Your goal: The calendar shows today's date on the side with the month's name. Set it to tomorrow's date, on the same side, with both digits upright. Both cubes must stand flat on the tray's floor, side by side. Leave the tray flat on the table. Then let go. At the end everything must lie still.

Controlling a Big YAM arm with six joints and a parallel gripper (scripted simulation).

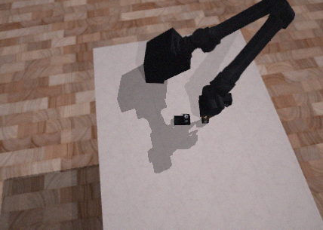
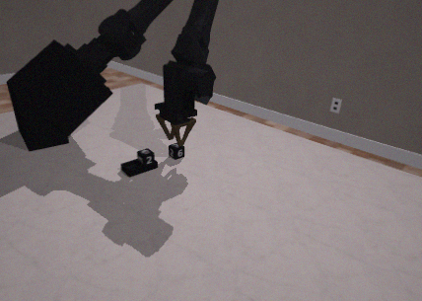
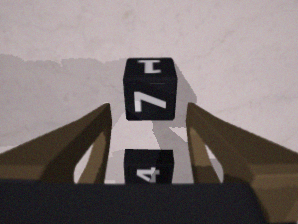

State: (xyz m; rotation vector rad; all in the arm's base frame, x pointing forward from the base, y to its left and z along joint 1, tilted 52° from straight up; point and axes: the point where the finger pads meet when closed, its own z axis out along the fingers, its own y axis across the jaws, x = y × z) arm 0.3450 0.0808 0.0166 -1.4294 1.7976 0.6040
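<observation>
Now: the black digit cube 30 mm below my hand. Also, from my hand: black tray: 10 mm behind, 110 mm to the right, 40 mm below.
</observation>
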